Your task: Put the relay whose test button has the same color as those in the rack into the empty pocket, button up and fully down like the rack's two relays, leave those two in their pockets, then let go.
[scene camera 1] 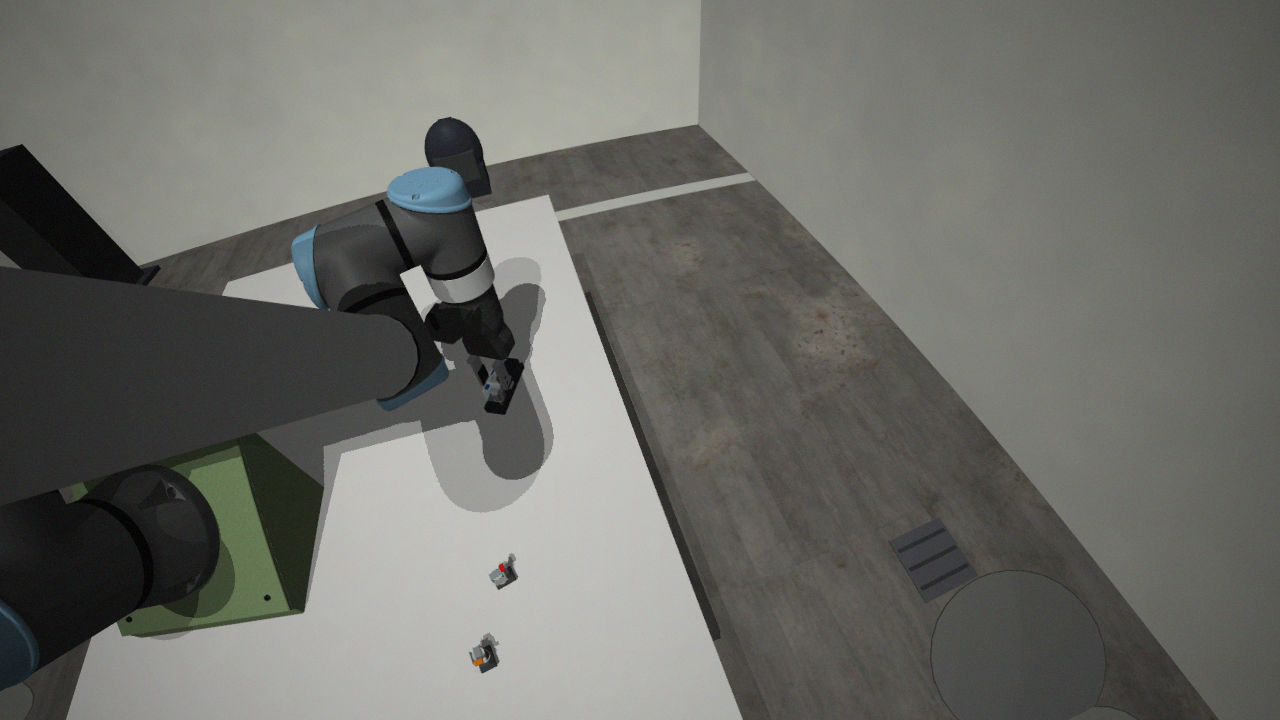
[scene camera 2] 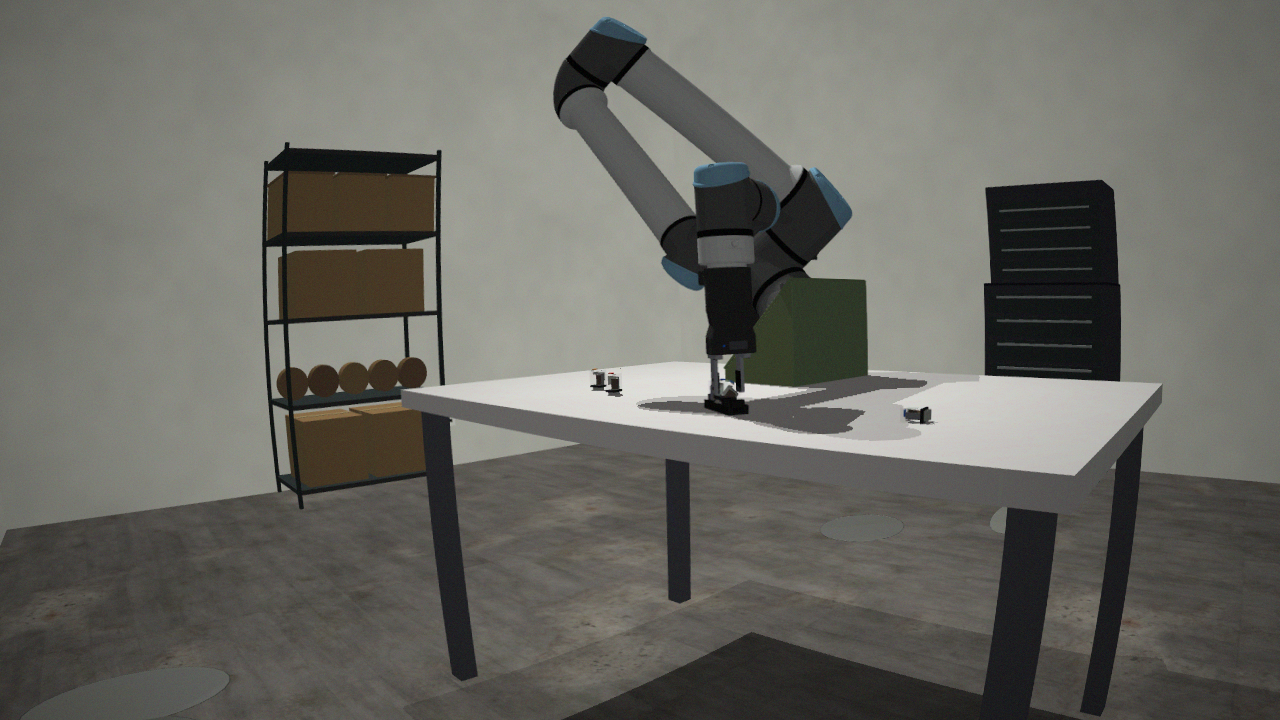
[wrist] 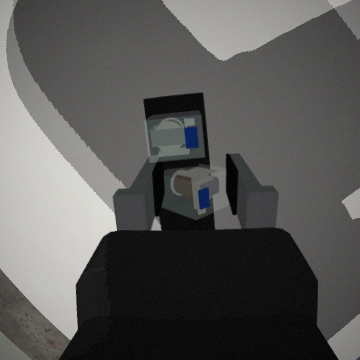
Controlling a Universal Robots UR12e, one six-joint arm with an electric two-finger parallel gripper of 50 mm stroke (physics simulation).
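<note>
The black rack lies on the table under my gripper. In the wrist view one relay with a blue button sits upright and square in the rack. Beside it, a second blue-button relay is turned and tilted, its clear cover reaching past the rack's edge. My gripper is shut on this tilted relay. The rack's near end is hidden by the gripper body, so a third pocket cannot be seen. Another relay, with a bluish end, lies on its side on the table.
A red-button relay and an orange-button relay stand on the white table, away from the rack. The green robot pedestal is behind. A dark cabinet stands beyond the table.
</note>
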